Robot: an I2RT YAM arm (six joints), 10 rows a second.
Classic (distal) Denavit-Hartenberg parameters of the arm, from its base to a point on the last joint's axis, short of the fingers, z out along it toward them. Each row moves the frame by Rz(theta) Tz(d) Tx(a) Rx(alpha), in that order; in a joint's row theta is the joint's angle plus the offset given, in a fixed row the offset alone. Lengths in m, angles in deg.
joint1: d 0.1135, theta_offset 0, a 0.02, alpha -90
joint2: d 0, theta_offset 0, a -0.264, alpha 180
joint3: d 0, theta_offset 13.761, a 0.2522, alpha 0
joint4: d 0, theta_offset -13.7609, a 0.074, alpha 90
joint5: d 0, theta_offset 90, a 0, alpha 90
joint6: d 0.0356, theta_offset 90, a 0, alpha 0
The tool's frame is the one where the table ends.
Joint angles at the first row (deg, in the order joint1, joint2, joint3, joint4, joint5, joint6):
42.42 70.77 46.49 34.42 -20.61 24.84
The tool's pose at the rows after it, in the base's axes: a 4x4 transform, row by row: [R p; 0 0 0 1], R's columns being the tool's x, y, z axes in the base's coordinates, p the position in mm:
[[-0.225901, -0.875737, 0.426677, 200.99], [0.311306, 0.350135, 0.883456, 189.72], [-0.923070, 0.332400, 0.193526, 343.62], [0, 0, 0, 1]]
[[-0.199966, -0.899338, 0.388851, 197.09], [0.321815, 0.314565, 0.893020, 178.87], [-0.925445, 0.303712, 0.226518, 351.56], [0, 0, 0, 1]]
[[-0.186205, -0.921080, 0.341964, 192.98], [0.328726, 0.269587, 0.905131, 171.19], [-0.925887, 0.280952, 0.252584, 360.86], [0, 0, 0, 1]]
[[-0.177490, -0.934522, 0.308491, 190.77], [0.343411, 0.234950, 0.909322, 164.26], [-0.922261, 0.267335, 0.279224, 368.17], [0, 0, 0, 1]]
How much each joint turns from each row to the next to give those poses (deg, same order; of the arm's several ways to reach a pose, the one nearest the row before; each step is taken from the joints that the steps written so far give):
-1.99 -2.48 -0.54 0.09 -2.71 -0.16
-1.68 -2.20 -0.49 0.84 -3.62 0.28
-1.20 -1.67 0.31 0.36 -3.67 0.81
-1.29 -1.08 0.18 1.22 -2.81 1.46

